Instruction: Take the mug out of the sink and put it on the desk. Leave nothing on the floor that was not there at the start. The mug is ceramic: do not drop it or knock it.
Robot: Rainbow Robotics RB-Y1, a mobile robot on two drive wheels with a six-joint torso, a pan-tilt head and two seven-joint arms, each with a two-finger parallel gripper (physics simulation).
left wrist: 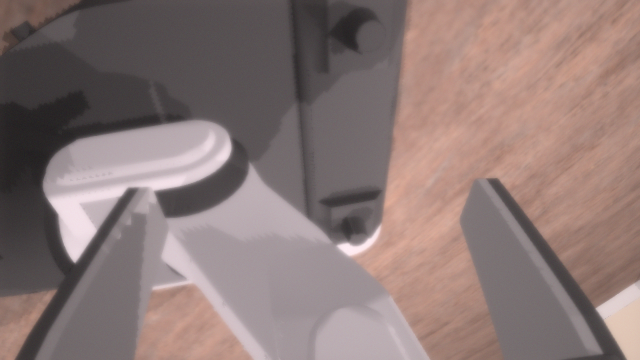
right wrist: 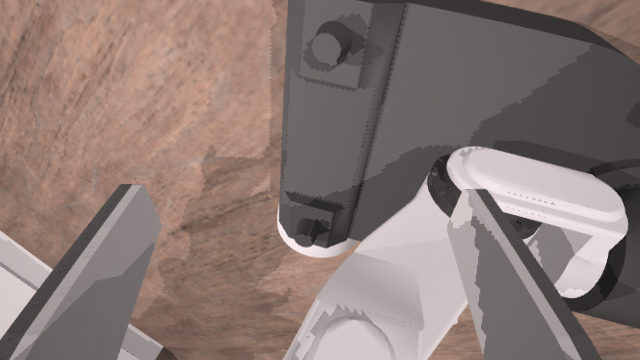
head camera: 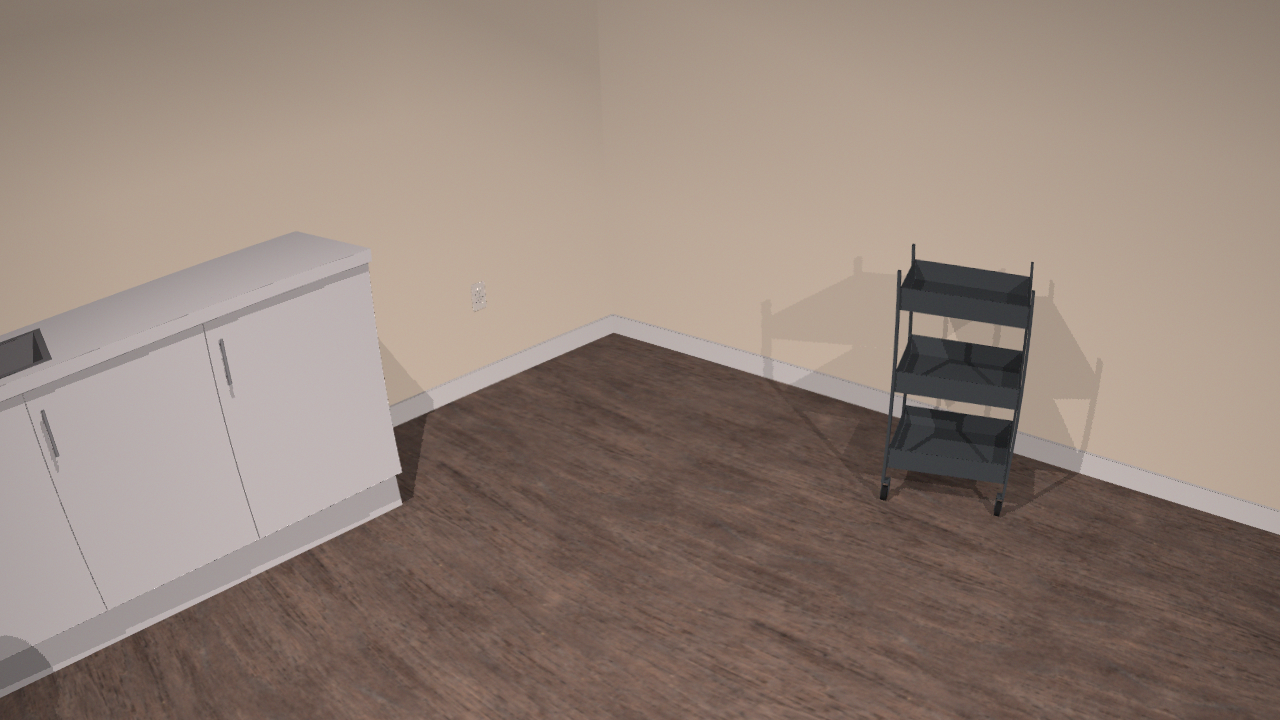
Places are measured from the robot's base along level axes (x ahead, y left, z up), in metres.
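Where they show: left gripper, between the fingertips: (left wrist: 314,204); right gripper, between the fingertips: (right wrist: 305,207).
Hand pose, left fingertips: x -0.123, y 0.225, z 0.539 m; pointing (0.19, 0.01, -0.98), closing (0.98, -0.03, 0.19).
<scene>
After its pixels a point has its place.
Part of the dark sink (head camera: 21,354) {x 1.658, y 1.899, z 0.859 m} shows at the left edge of the head view, set in the white counter top (head camera: 223,279) {x 2.041, y 1.241, z 0.911 m}. The mug does not show in any view, and the inside of the sink is mostly cut off by the frame edge. The desk does not show either. My left gripper (left wrist: 314,204) {x -0.123, y 0.225, z 0.539 m} is open, with the robot's own base and a white body part behind its fingers. My right gripper (right wrist: 305,207) {x -0.066, y -0.230, z 0.549 m} is open too, over the base and the wooden floor. Neither gripper is near the counter's sink.
White cabinets (head camera: 304,394) {x 1.986, y 0.986, z 0.542 m} with bar handles stand under the counter at the left. A dark three-tier cart (head camera: 957,388) {x 2.016, y -0.970, z 0.439 m} on wheels stands near the right wall. Wooden floor (head camera: 626,537) {x 2.034, y 0.053, z 0.001 m} lies between them. A wall outlet (head camera: 478,296) {x 3.227, y 0.631, z 0.401 m} is right of the counter.
</scene>
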